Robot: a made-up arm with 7 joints. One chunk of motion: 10 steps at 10 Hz.
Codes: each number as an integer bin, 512 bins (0 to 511) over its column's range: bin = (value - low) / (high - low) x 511, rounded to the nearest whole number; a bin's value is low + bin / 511 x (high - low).
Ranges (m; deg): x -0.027..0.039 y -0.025..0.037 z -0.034..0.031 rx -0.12..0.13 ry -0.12..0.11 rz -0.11..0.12
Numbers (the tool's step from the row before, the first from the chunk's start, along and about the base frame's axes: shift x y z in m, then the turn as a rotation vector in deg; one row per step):
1: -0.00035 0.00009 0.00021 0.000 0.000 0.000
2: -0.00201 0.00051 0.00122 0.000 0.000 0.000
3: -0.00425 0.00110 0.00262 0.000 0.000 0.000
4: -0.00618 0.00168 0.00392 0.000 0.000 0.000
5: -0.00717 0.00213 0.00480 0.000 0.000 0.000
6: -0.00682 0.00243 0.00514 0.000 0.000 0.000
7: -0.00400 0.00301 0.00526 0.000 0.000 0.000
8: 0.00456 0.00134 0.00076 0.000 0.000 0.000
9: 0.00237 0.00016 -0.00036 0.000 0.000 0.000
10: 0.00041 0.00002 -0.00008 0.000 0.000 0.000
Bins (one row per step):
1: 206 207 269 245 267 244
2: 193 210 277 245 267 244
3: 176 215 288 245 267 244
4: 161 220 298 245 267 244
5: 154 224 305 245 267 244
6: 156 226 308 245 267 244
7: 178 231 309 245 267 244
8: 244 217 273 245 267 244
9: 227 207 264 245 267 244
10: 212 206 267 245 267 244

